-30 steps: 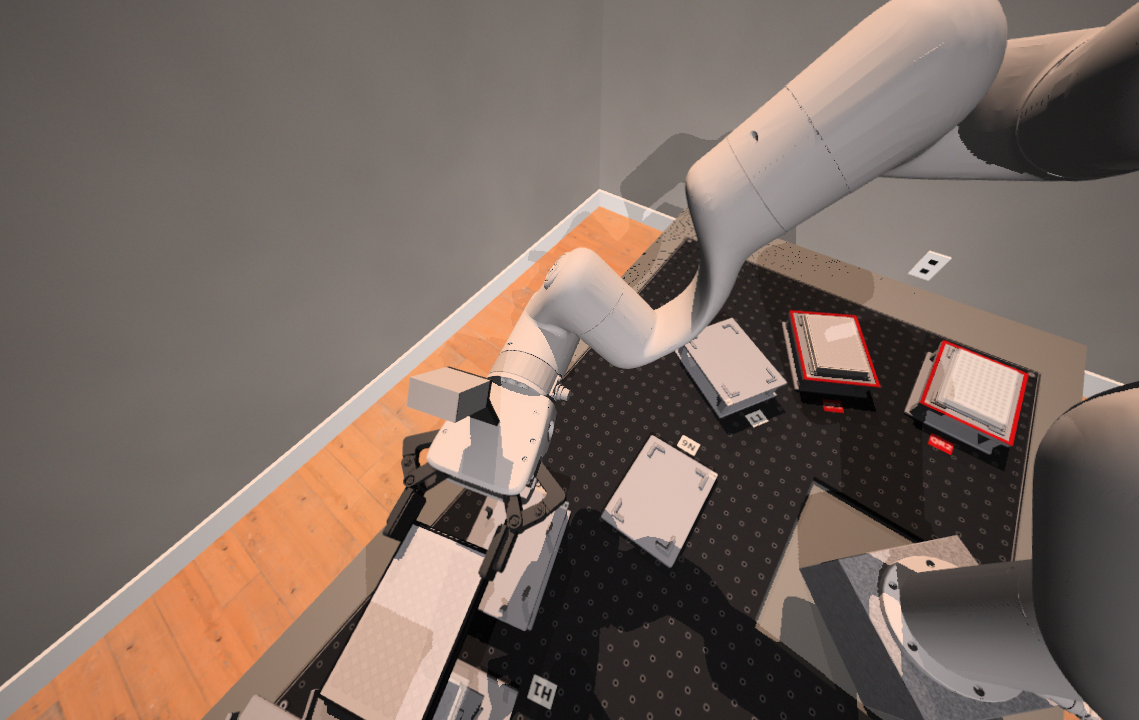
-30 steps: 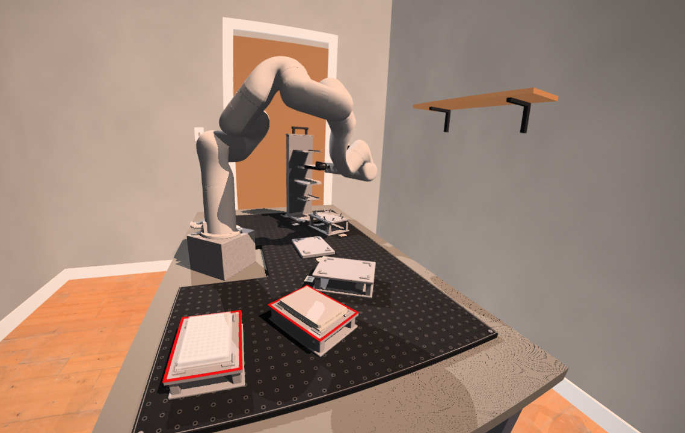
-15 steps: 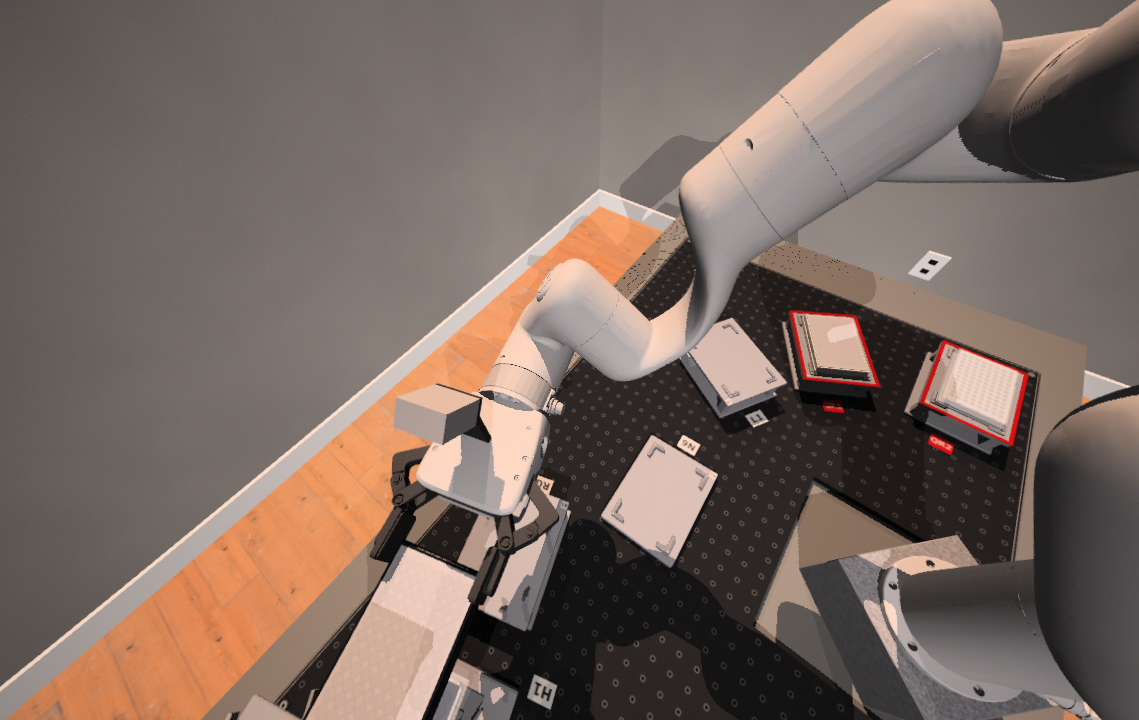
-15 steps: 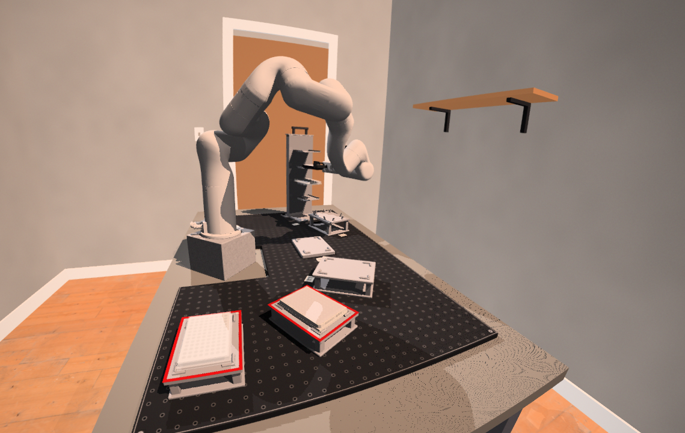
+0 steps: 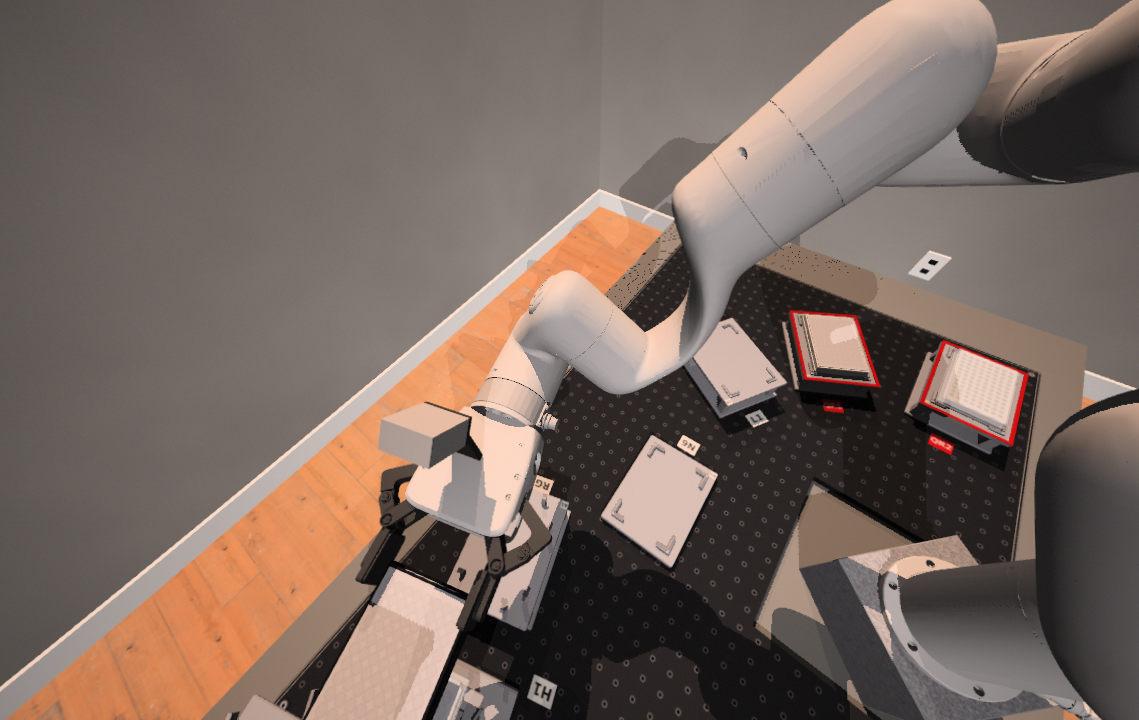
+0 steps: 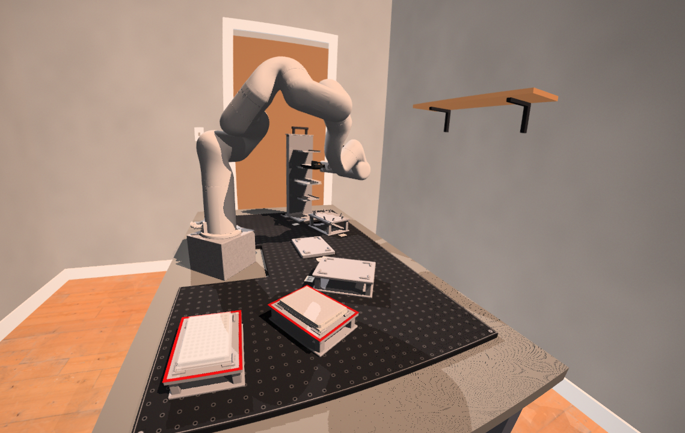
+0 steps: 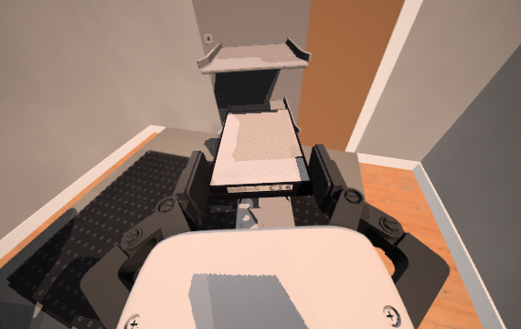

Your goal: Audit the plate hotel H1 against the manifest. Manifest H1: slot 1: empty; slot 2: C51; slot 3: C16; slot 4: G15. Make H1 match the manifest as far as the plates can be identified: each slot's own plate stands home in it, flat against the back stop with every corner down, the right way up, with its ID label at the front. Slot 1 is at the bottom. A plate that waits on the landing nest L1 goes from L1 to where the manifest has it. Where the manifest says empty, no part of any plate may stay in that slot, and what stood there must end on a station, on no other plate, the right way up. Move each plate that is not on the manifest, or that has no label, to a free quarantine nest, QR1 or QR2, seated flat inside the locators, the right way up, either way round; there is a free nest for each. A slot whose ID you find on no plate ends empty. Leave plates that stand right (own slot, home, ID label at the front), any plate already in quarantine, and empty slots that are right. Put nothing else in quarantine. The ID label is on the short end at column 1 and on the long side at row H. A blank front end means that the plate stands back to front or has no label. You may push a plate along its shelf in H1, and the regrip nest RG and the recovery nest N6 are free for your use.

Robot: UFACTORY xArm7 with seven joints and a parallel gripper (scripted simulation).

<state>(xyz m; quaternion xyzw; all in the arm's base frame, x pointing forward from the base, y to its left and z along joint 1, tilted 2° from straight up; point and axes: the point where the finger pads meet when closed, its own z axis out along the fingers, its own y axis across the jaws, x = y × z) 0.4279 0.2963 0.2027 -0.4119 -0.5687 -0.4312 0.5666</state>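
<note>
My gripper is now 5 cm to the right of the dark plate, 2 cm past it and 2 cm above it. Round my hand: clear plate labelled C51 (11 cm to the left, 10 cm below, 3 cm behind); then slot tag 4 (16 cm to the left, 11 cm behind, 6 cm above); then plate hotel H1 (19 cm to the left, 8 cm below, 6 cm behind).
</note>
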